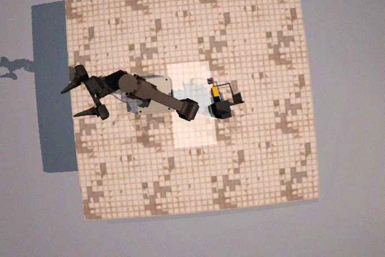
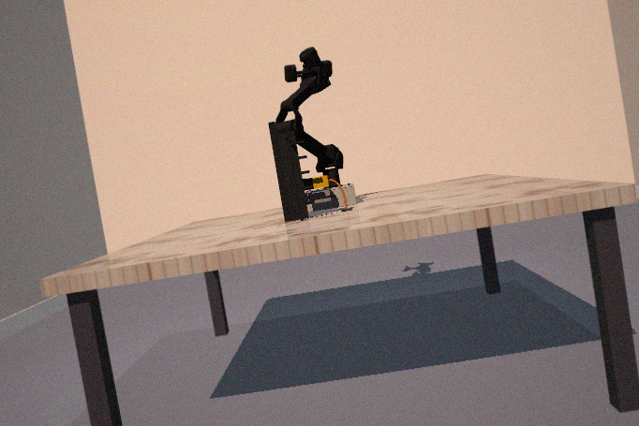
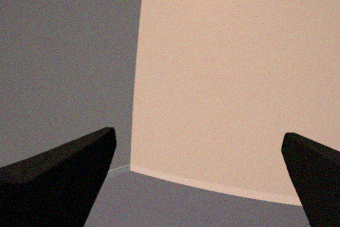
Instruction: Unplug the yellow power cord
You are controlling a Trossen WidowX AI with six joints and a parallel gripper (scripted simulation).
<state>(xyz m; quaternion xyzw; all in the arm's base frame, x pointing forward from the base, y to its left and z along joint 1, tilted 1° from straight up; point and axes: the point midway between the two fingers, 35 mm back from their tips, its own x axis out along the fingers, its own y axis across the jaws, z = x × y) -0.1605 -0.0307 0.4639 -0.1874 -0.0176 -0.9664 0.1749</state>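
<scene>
My gripper tip is 510 mm short of the yellow plug, 430 mm above it and 20 mm to the left of it.
</scene>
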